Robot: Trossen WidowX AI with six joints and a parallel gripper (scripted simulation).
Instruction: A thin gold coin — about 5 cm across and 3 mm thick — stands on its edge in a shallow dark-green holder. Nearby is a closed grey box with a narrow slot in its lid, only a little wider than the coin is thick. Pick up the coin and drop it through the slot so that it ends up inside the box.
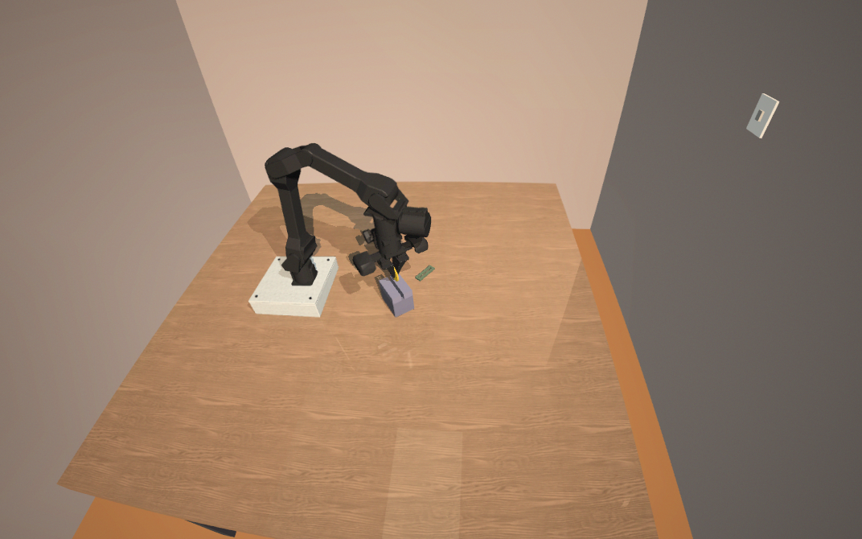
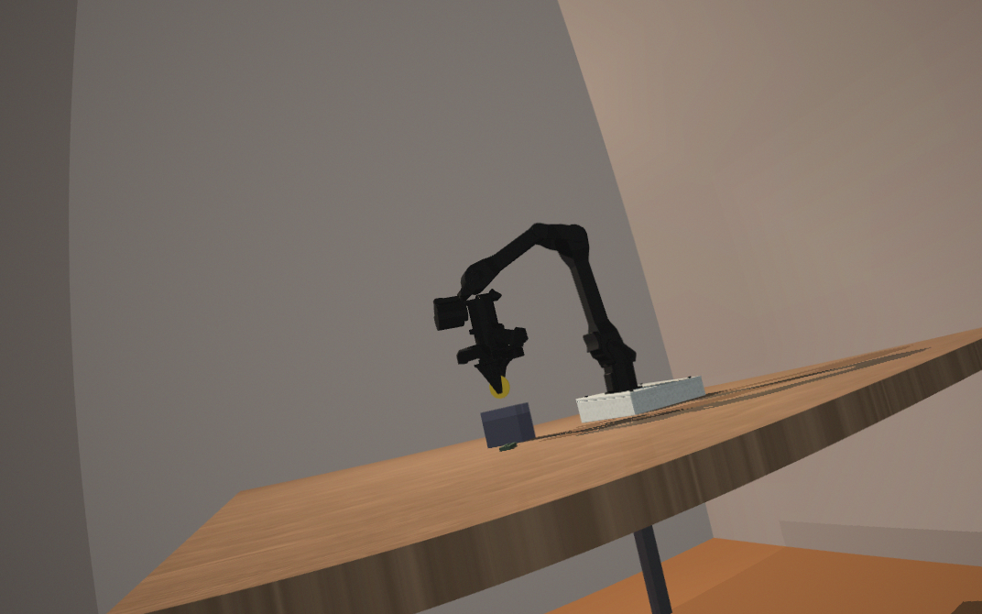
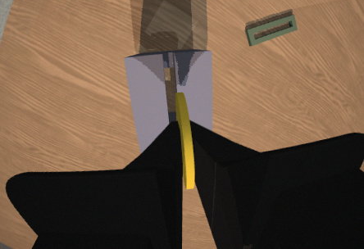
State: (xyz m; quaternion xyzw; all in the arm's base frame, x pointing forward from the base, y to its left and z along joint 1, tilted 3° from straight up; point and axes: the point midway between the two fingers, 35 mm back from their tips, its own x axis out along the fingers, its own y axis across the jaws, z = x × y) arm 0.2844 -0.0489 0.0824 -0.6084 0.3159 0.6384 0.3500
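My gripper tip is now 10 mm below the gold coin.
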